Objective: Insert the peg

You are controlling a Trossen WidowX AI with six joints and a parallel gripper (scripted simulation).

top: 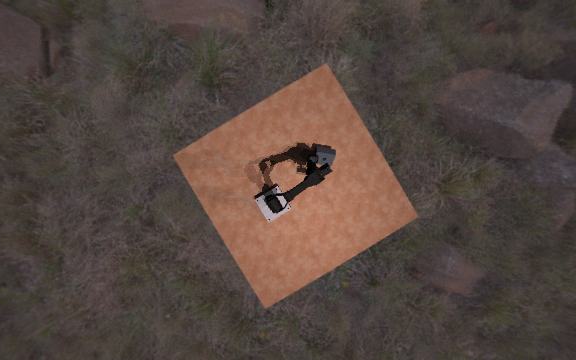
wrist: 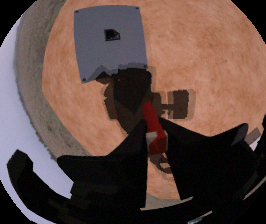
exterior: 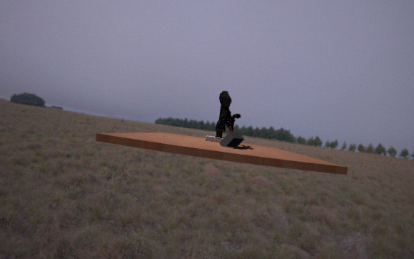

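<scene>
Now: the grey sloped panel 13 cm ahead of my gripper tip, 7 cm below it and 3 cm to the right of it. The rest, counted from my gripper tip: dark red peg (1 cm above).
</scene>
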